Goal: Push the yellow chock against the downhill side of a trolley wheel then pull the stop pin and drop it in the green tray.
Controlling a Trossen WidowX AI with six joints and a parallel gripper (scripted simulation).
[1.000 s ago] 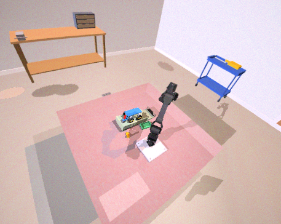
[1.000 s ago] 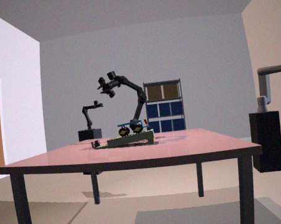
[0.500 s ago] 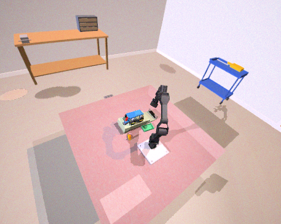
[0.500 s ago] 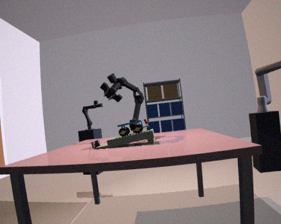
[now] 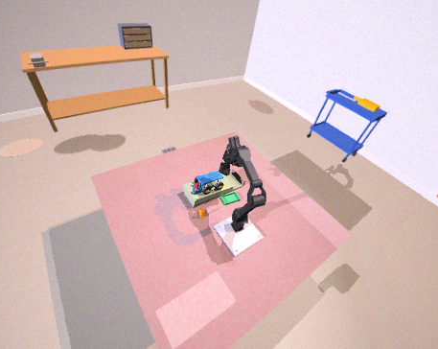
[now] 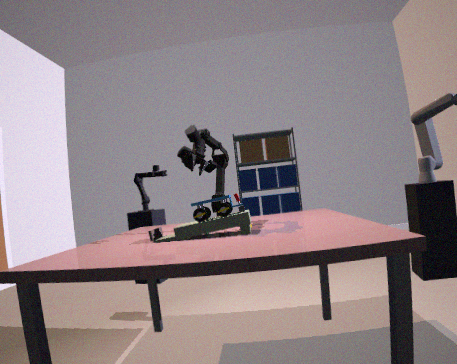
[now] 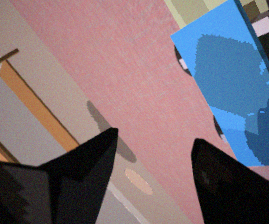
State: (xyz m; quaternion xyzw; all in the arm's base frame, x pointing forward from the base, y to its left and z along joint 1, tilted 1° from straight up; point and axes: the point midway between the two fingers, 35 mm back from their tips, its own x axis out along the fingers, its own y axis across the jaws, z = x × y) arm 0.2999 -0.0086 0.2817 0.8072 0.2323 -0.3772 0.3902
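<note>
The yellow chock lies 140 mm behind my gripper tip, 170 mm to the left of it and 260 mm below it. Also, from my gripper tip: stop pin: 30 mm behind, 170 mm to the left, 150 mm below; pale green ramp: 10 mm ahead, 60 mm to the left, 230 mm below; blue-topped trolley: 10 mm ahead, 70 mm to the left, 160 mm below.
</note>
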